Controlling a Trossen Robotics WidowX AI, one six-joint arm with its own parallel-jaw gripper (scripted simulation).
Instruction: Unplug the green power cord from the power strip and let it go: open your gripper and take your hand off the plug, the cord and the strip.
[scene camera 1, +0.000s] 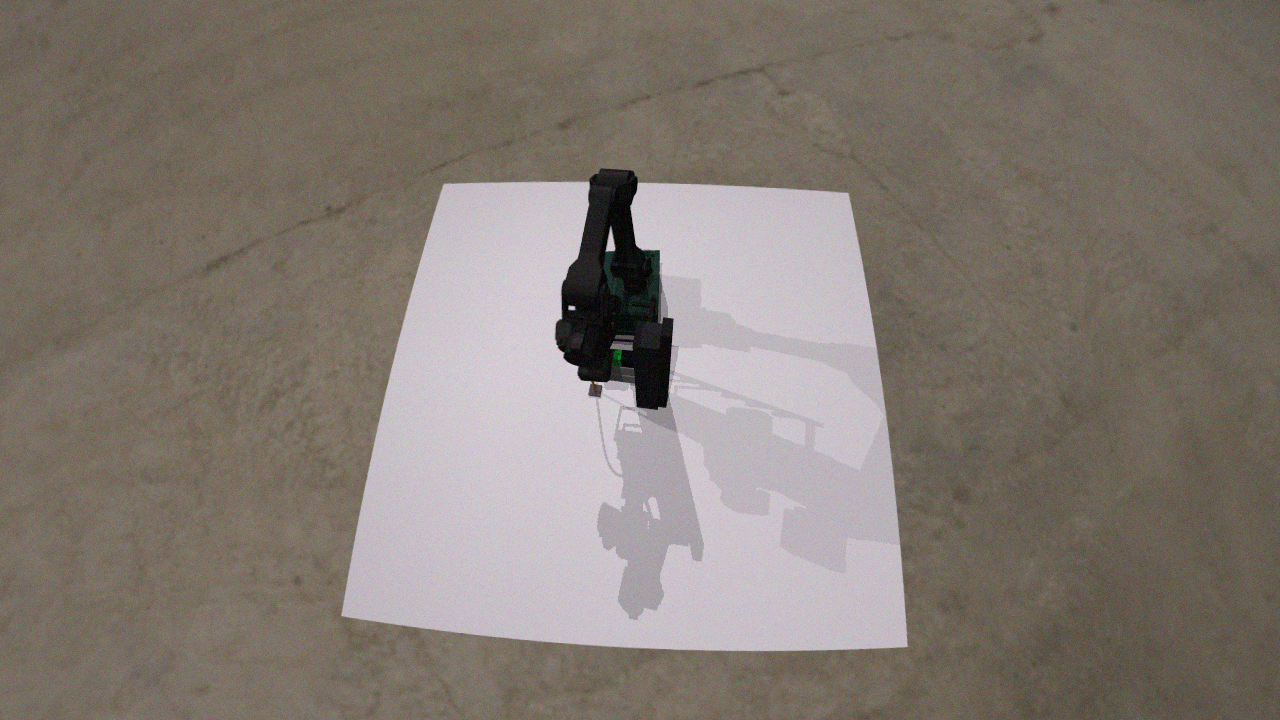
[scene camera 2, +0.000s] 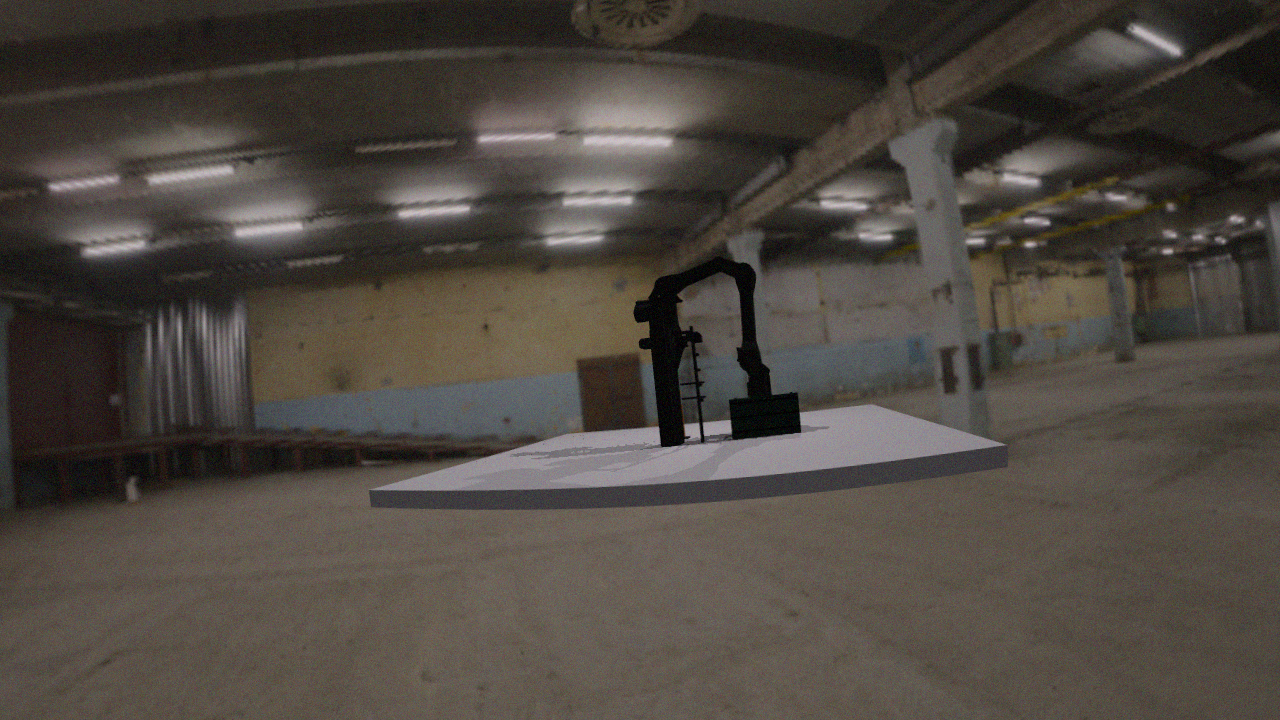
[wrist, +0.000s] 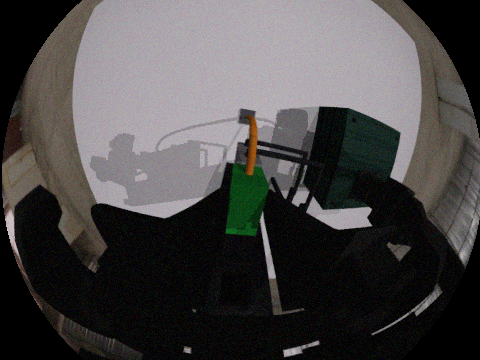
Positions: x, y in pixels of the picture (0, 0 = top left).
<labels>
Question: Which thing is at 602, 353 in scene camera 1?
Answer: My gripper.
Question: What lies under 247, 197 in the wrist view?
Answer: A green plug.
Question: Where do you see my gripper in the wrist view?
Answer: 246, 192
</labels>
